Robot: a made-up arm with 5 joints. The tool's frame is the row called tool. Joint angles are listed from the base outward. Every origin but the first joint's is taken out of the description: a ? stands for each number. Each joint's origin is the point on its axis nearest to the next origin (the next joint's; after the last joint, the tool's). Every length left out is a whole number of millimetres.
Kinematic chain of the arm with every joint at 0, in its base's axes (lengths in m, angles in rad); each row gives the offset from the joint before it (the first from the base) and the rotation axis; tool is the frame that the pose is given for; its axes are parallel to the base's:
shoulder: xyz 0 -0.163 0.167 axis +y
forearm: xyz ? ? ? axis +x
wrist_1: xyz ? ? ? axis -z
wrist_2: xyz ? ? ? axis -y
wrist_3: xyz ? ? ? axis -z
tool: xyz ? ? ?
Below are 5 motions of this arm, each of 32 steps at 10 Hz.
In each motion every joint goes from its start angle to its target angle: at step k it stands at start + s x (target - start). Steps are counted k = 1, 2, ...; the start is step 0. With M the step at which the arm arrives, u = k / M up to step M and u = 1 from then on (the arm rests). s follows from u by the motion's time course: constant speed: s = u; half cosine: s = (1 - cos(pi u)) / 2; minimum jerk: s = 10 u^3 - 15 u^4 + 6 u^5.
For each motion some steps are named. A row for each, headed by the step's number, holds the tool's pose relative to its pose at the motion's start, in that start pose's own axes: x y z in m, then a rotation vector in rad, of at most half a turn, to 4 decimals.
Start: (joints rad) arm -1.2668 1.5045 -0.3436 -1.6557 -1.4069
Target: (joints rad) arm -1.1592 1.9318 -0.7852 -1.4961 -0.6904
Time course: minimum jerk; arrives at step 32
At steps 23, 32:
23: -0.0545 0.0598 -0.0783 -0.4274 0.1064 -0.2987
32: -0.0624 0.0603 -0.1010 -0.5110 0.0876 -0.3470

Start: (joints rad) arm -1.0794 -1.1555 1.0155 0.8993 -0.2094
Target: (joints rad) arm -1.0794 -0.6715 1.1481 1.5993 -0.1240
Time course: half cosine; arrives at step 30
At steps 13, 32:
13: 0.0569 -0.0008 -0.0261 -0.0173 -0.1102 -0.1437
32: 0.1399 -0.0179 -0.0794 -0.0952 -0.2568 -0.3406

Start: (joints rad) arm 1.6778 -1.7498 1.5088 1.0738 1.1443
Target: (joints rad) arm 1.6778 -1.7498 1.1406 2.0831 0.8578
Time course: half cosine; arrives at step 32
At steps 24, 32:
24: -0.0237 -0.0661 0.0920 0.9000 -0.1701 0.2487
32: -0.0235 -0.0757 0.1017 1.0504 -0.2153 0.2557

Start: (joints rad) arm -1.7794 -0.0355 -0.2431 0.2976 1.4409
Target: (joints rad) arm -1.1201 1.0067 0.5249 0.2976 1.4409
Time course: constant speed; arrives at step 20
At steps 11, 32:
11: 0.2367 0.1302 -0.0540 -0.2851 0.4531 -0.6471
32: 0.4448 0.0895 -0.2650 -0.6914 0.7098 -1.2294

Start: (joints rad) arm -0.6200 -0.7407 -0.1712 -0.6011 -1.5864
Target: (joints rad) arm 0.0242 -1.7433 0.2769 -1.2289 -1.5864
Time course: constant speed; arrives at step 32
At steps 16, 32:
16: 0.1490 -0.0557 -0.0130 0.5203 0.3839 -0.2967
32: 0.2862 -0.0766 -0.1189 0.7496 0.7702 -0.6402

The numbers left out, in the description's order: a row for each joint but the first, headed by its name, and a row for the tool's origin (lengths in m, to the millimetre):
forearm: 0.276 0 0.049
wrist_1: 0 0.105 0.141
wrist_2: -0.006 0.078 0
wrist_3: 0.024 0 -0.036
tool: -0.189 0.115 0

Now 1 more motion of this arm.
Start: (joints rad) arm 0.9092 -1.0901 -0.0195 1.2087 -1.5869
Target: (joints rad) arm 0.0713 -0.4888 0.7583 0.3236 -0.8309
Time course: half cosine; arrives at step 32
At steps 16, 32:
16: 0.0247 0.0210 0.1165 0.1519 0.4611 -1.0539
32: 0.0644 -0.1203 0.2062 0.2026 0.5044 -2.2461

